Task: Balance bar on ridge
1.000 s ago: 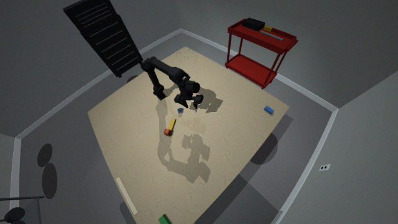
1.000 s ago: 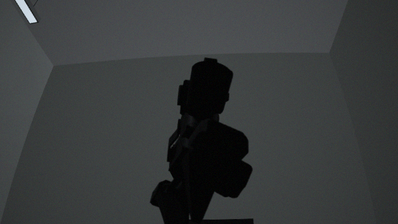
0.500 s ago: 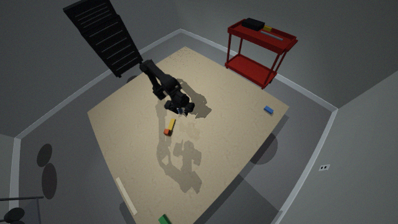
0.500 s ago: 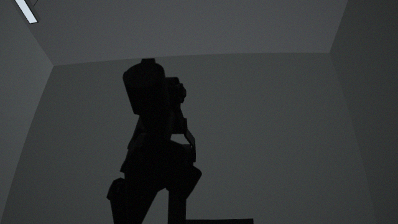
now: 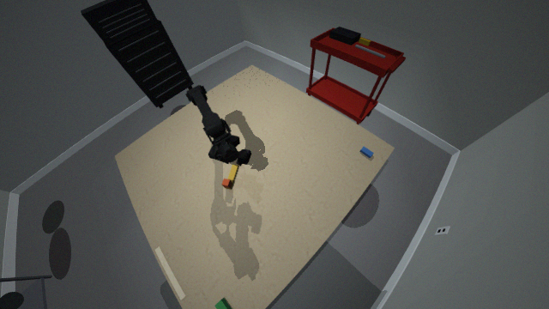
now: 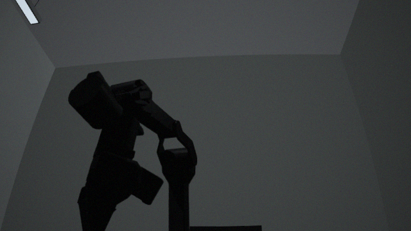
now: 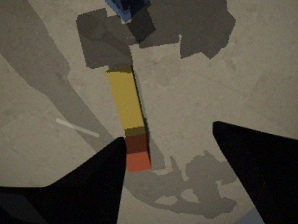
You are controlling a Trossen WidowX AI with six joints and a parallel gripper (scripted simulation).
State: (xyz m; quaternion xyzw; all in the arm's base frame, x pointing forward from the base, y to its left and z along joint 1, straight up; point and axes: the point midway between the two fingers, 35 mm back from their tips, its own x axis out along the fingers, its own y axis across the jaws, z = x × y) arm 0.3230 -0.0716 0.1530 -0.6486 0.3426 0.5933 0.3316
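My gripper tip is now 10 mm past the yellow bar, 70 mm to the left of it and 100 mm above it. The rest, counted from my gripper tip: green block 410 mm ahead, 430 mm to the right, 100 mm below; then blue block 410 mm ahead, 570 mm to the left, 110 mm below.
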